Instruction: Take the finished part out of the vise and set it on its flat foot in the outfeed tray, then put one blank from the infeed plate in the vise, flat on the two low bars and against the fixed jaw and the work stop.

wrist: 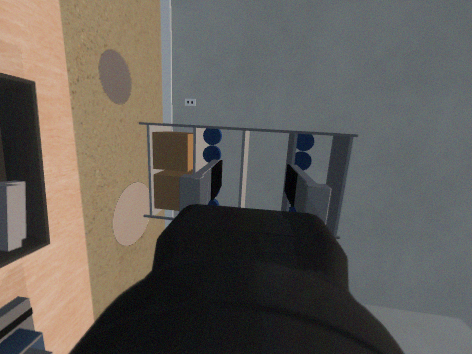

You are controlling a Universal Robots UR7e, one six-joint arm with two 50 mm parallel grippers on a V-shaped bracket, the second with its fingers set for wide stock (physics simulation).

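Frame: origin at the arm's base, x left, y back, z up, level; centimetres.
Where they show: hand, tool point: (253,181).
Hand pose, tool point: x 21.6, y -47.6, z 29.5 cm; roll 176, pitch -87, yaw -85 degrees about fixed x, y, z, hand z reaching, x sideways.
Note:
Things, the pixels of their top centre, and the offset from my tool point. "pt": a spot on its surface instead. Level surfaces: height alone.
- black outfeed tray, surface spot: (42,200) pt dx -8.4, dy -11.9, dz -31.5 cm
- light grey stepped part, top centre: (14,217) dx -7.9, dy -5.2, dz -27.4 cm
- vise, surface spot: (22,341) pt dx -27.3, dy -6.4, dz -30.9 cm
- wooden table, surface height: dz -35.6 cm
My gripper (254,183) is open, with no object between its two fingers, and it faces the far wall rather than the table. The black outfeed tray (42,200) is cut off by the left edge of the wrist view. A light grey stepped part (14,215) stands inside it, near its lower end; part of it is cut off too. At the bottom left corner, a grey and blue piece of what looks like the vise (22,341) shows; whether it holds a part cannot be seen. The infeed plate and its blanks do not show in this view.
A shelf rack (250,128) with brown boxes (171,151) and blue round items (212,136) stands beyond the fingers, before a grey wall (320,60). The wooden table (55,165) ends at the left; the speckled floor (92,145) beside it bears two round discs (115,76) (131,214).

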